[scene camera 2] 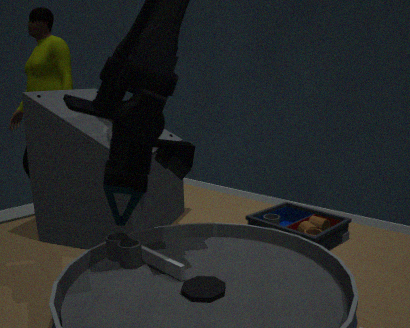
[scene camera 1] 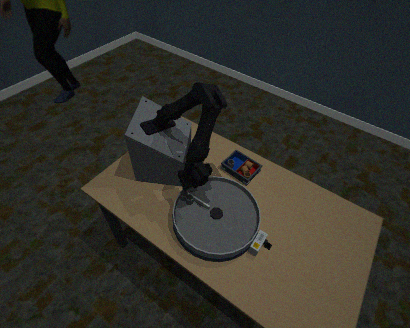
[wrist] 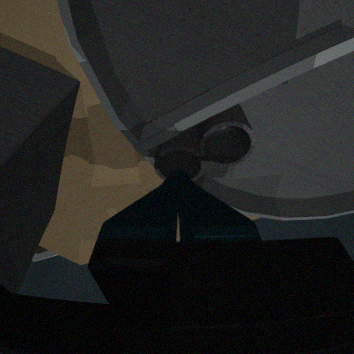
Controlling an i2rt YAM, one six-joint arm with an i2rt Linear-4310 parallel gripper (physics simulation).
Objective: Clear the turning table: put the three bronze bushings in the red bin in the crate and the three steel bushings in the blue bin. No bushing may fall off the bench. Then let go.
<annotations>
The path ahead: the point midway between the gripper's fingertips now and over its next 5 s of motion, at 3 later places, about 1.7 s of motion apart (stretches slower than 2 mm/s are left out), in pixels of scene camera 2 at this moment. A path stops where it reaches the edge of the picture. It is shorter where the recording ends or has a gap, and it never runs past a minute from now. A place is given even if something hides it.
My gripper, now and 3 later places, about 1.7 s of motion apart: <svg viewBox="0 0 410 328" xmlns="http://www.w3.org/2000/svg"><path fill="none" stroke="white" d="M120 225L115 239L215 201L286 185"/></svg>
</annotations>
